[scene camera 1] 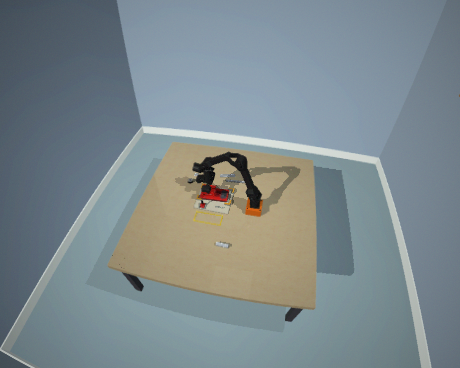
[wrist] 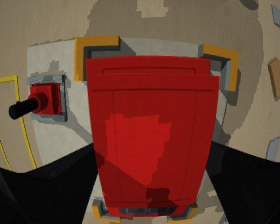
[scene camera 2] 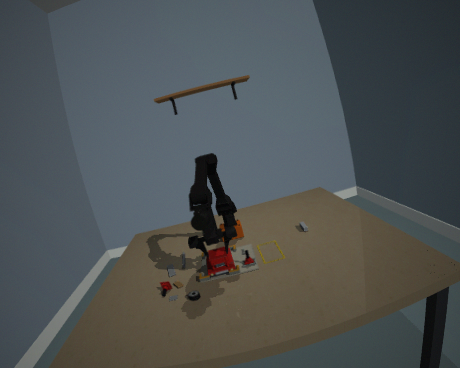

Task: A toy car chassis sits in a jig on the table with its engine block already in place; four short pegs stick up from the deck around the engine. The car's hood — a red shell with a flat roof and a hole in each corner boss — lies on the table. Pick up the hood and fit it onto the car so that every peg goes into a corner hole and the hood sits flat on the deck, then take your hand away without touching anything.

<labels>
my gripper: holds a red hood (wrist: 152, 132)
</labels>
